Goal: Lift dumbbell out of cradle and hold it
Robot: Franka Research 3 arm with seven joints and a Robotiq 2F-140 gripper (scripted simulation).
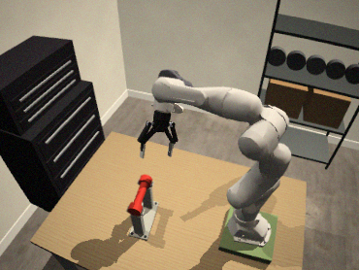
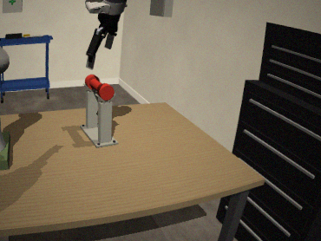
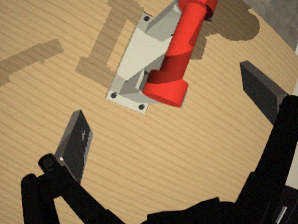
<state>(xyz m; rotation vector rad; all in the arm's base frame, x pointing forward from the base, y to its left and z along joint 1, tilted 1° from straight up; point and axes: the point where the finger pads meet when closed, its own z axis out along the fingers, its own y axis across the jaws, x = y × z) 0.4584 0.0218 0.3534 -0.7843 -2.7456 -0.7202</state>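
The red dumbbell lies 2 cm ahead of my hand, 13 cm to the left of it and 16 cm below it. From my hand the other things lie so: grey cradle 2 cm ahead, 13 cm to the left, 28 cm below.
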